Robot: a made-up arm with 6 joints. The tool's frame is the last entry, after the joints.
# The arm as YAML. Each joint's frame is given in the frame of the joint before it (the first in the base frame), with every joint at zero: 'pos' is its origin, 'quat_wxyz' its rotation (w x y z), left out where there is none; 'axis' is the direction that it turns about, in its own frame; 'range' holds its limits. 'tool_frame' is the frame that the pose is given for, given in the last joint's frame.
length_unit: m
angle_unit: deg
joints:
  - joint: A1
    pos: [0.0, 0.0, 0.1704]
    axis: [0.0, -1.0, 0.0]
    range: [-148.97, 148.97]
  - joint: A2
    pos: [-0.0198, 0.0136, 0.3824]
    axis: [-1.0, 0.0, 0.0]
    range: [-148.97, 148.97]
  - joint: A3
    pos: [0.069, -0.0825, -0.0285]
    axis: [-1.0, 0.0, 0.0]
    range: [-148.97, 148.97]
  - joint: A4
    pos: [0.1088, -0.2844, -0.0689]
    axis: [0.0, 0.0, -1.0]
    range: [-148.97, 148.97]
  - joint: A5
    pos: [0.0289, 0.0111, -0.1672]
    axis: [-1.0, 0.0, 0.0]
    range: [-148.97, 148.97]
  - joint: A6
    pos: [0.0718, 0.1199, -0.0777]
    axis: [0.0, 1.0, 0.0]
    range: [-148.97, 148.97]
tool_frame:
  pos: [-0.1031, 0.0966, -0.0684]
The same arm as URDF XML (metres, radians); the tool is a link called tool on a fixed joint. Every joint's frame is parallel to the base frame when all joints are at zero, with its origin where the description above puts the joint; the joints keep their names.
<robot name="arm">
<joint name="A1" type="revolute"><parent link="base_link"/><child link="link1"/><origin xyz="0 0 0.1704" rpy="0 0 0"/><axis xyz="0 -1 0"/><limit lower="-2.6" upper="2.6"/></joint>
<joint name="A2" type="revolute"><parent link="link1"/><child link="link2"/><origin xyz="-0.0198 0.0136 0.3824" rpy="0 0 0"/><axis xyz="-1 0 0"/><limit lower="-2.6" upper="2.6"/></joint>
<joint name="A3" type="revolute"><parent link="link2"/><child link="link3"/><origin xyz="0.069 -0.0825 -0.0285" rpy="0 0 0"/><axis xyz="-1 0 0"/><limit lower="-2.6" upper="2.6"/></joint>
<joint name="A4" type="revolute"><parent link="link3"/><child link="link4"/><origin xyz="0.1088 -0.2844 -0.0689" rpy="0 0 0"/><axis xyz="0 0 -1"/><limit lower="-2.6" upper="2.6"/></joint>
<joint name="A5" type="revolute"><parent link="link4"/><child link="link5"/><origin xyz="0.0289 0.0111 -0.1672" rpy="0 0 0"/><axis xyz="-1 0 0"/><limit lower="-2.6" upper="2.6"/></joint>
<joint name="A6" type="revolute"><parent link="link5"/><child link="link6"/><origin xyz="0.0718 0.1199 -0.0777" rpy="0 0 0"/><axis xyz="0 1 0"/><limit lower="-2.6" upper="2.6"/></joint>
<joint name="tool_fixed" type="fixed"><parent link="link6"/><child link="tool"/><origin xyz="-0.1031 0.0966 -0.0684" rpy="0 0 0"/></joint>
<link name="base_link"/>
<link name="link1"/>
<link name="link2"/>
<link name="link3"/>
<link name="link4"/>
<link name="link5"/>
<link name="link6"/>
<link name="tool"/>
</robot>

